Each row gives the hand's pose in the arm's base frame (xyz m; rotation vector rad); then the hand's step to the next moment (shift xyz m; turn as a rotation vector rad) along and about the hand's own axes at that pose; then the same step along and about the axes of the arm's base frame.
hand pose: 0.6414 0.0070 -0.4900 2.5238 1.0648 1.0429
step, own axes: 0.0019 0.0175 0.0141 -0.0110 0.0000 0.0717
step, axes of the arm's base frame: 0.0201 -0.0102 -0.0016 0.0435 -0.0022 -0.0580
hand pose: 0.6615 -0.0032 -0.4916 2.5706 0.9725 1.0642
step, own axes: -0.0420 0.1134 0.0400 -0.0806 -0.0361 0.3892
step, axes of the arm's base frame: 0.0622 -0.1110 -0.0066 0.2072 0.0024 -0.3411
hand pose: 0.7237 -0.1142 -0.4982 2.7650 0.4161 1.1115
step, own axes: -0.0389 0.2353 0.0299 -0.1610 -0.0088 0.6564
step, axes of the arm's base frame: 0.0420 -0.2366 0.0054 0.3428 -0.0532 -0.5801
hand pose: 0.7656 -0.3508 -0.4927 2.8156 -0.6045 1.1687
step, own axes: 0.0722 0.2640 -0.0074 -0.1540 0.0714 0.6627
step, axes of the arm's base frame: -0.0550 -0.2671 0.0244 0.3222 -0.1308 -0.5891
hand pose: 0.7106 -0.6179 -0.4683 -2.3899 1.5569 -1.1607
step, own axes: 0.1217 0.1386 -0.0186 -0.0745 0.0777 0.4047
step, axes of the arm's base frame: -0.0919 -0.1596 0.0211 0.1749 -0.1123 -0.3636
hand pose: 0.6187 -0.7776 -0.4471 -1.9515 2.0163 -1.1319
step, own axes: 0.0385 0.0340 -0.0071 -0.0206 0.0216 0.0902
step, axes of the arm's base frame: -0.0379 -0.0353 0.0012 0.0361 -0.0219 -0.0851
